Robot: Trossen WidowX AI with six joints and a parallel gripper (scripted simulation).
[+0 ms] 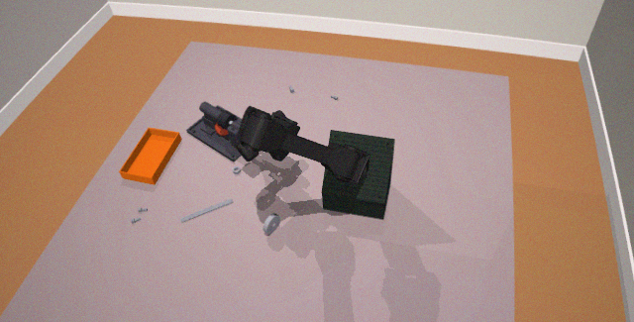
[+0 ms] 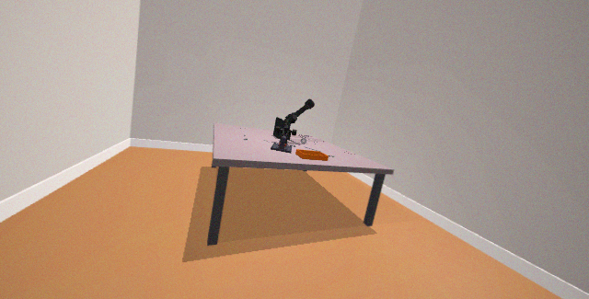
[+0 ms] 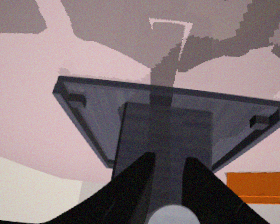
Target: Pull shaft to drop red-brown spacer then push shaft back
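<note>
My gripper tip is now 5 cm short of the grey shaft, 3 cm below it and 2 cm to the left of it. Round my gripper tip: orange tray: 33 cm ahead, 9 cm to the left, 5 cm below; red-brown spacer: 13 cm ahead, 6 cm to the right, 3 cm below; small pin: 13 cm to the right, 8 cm behind, 5 cm below.
</note>
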